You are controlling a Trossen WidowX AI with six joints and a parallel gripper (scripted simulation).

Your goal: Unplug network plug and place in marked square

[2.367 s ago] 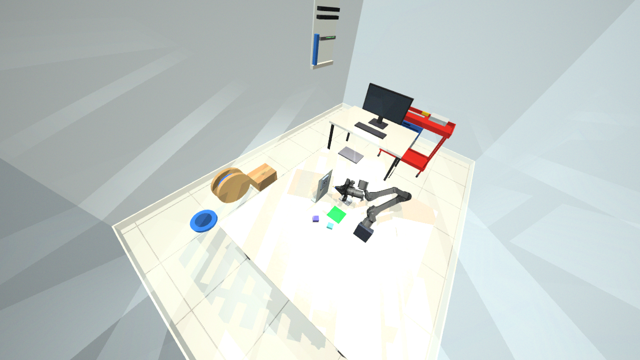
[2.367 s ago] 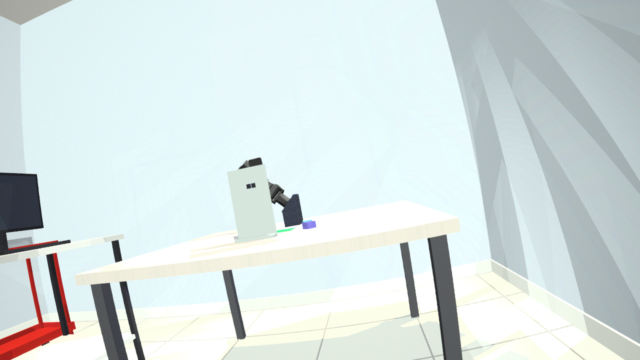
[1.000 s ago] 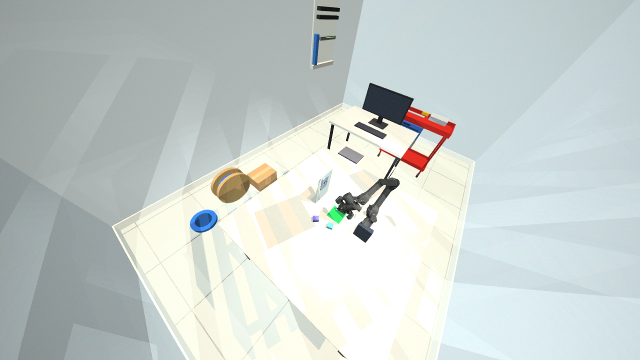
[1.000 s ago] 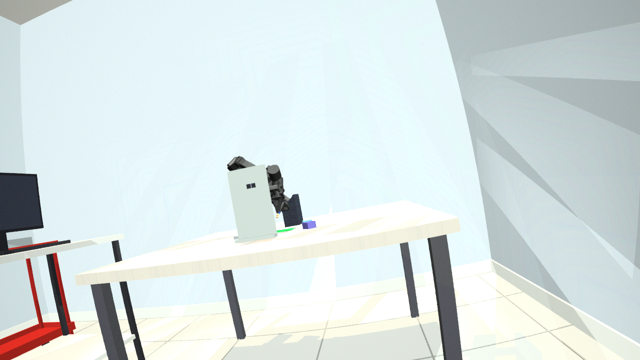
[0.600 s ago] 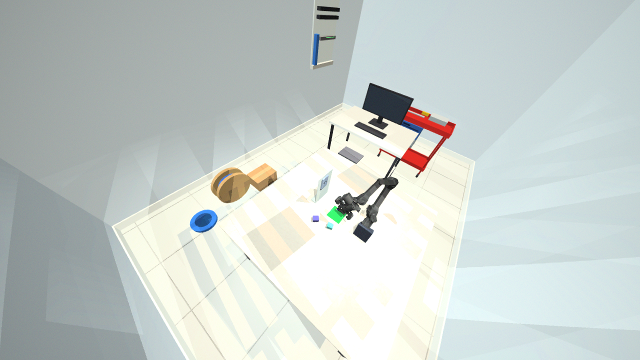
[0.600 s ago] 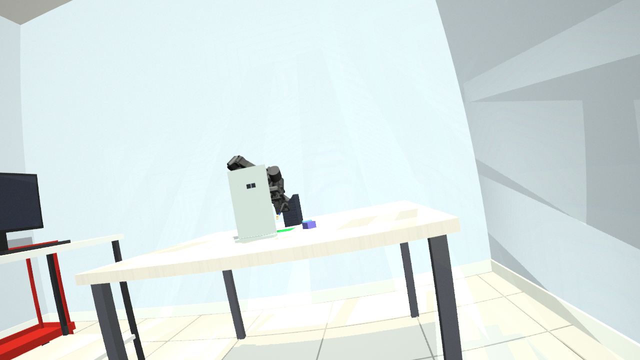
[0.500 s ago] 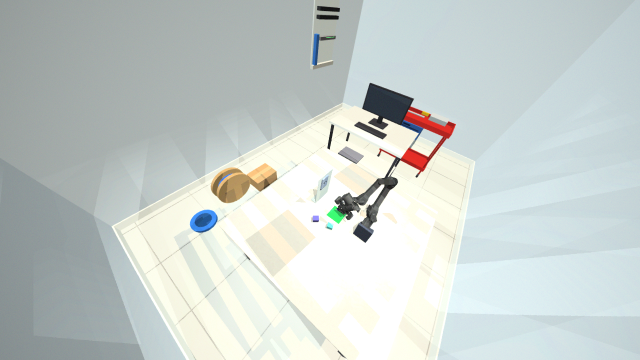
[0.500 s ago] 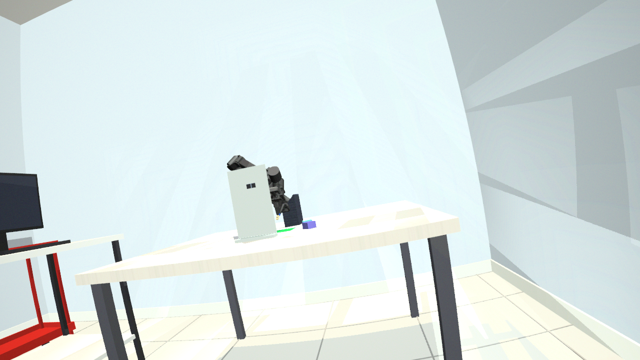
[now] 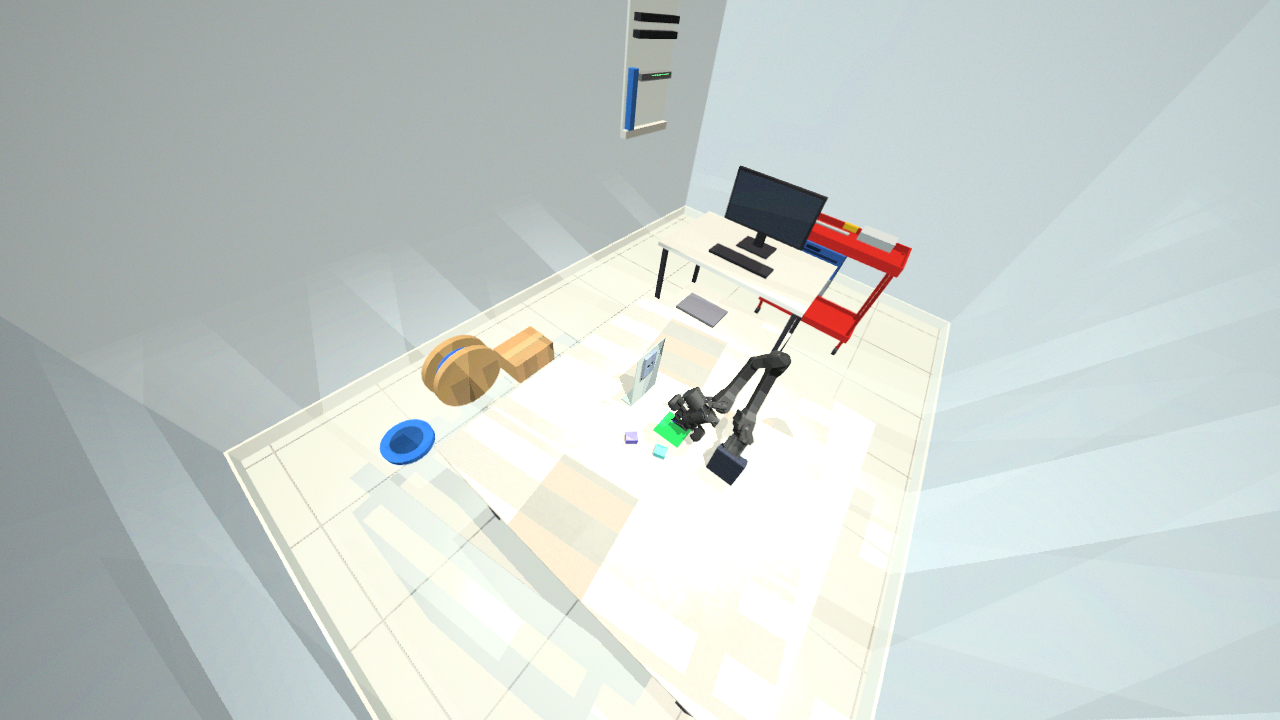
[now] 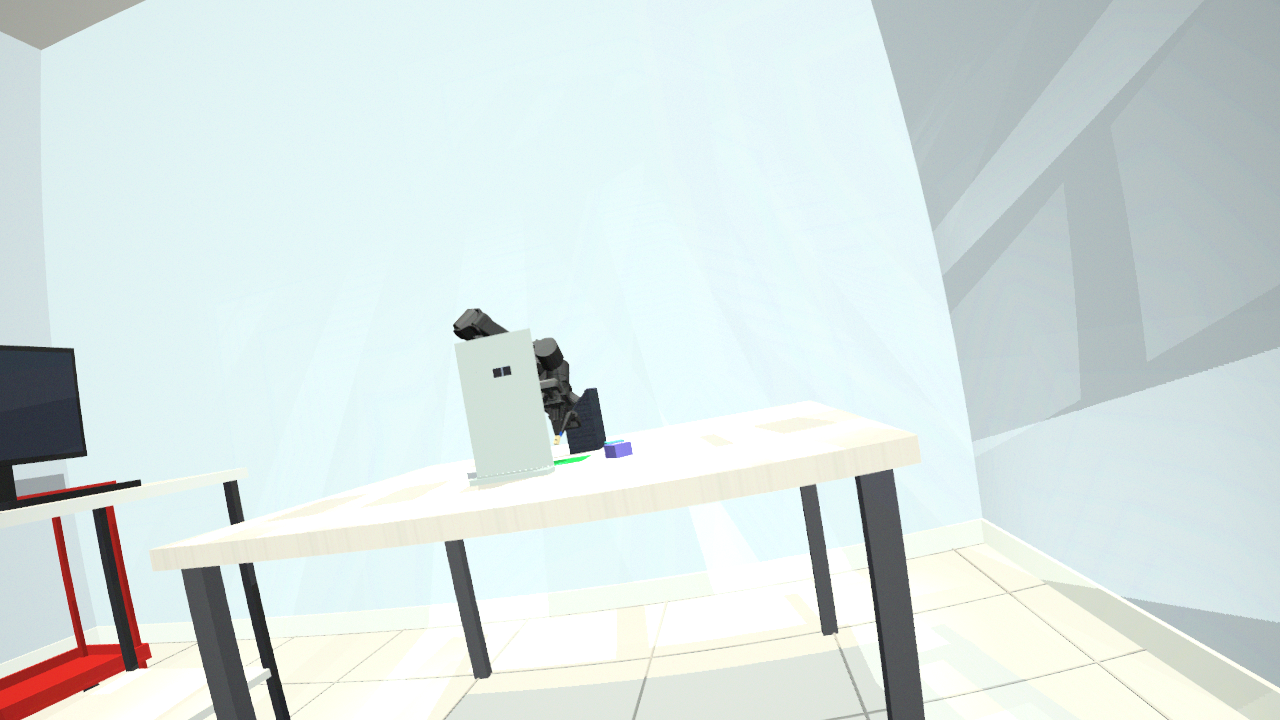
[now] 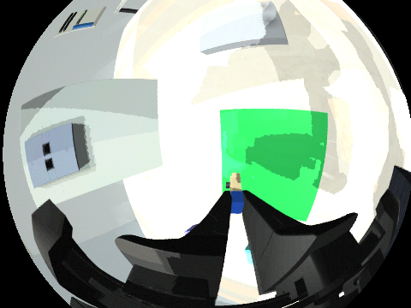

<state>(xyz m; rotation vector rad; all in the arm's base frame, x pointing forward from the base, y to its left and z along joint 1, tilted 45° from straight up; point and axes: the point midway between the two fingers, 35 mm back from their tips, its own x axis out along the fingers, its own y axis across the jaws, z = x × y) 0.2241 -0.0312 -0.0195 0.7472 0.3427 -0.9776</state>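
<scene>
Now: gripper tip 10 mm past the green marked square and 60 mm above it. The rest, counted from my gripper tip: blue network plug right at my gripper tip; then upright panel 190 mm ahead, 60 mm to the right, 70 mm above.
</scene>
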